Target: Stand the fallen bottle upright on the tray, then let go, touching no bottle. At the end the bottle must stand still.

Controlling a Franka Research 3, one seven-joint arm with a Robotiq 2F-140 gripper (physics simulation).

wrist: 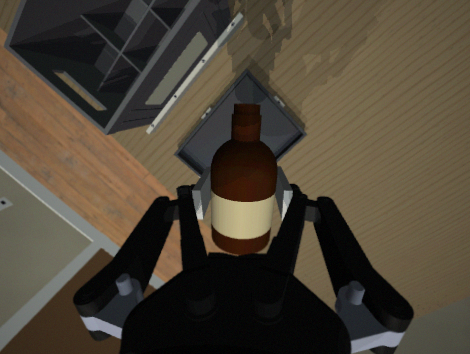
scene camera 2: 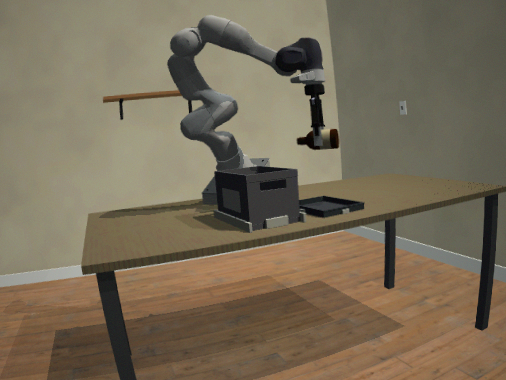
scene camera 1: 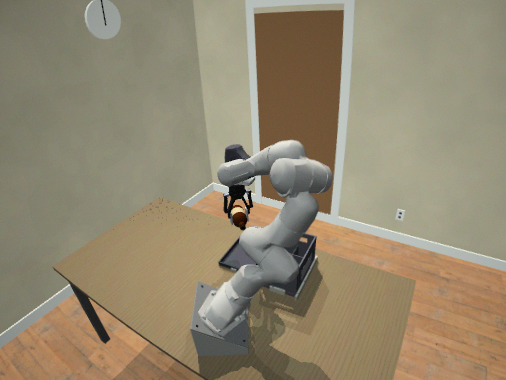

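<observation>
The brown bottle with a cream label [scene camera 1: 239, 217] [scene camera 2: 330, 139] [wrist: 243, 175] hangs in the air, lying about level. Its neck points left in scene camera 2 and up the picture in the wrist view. My gripper [scene camera 1: 238, 212] [scene camera 2: 318, 137] [wrist: 243, 177] points down and is shut on the bottle, one pad on each side of its body around the label. The dark square tray [scene camera 1: 234, 254] [scene camera 2: 332, 204] [wrist: 212, 134] lies on the table well below the bottle, which hides part of it in the wrist view.
A dark, tall-walled crate with dividers [scene camera 2: 275, 202] [wrist: 140, 97] stands beside the tray, in a low pale-edged holder. In scene camera 1 the arm partly hides the crate and tray. The arm's base [scene camera 1: 220, 342] stands on the table [scene camera 1: 125, 270] [scene camera 2: 165, 240].
</observation>
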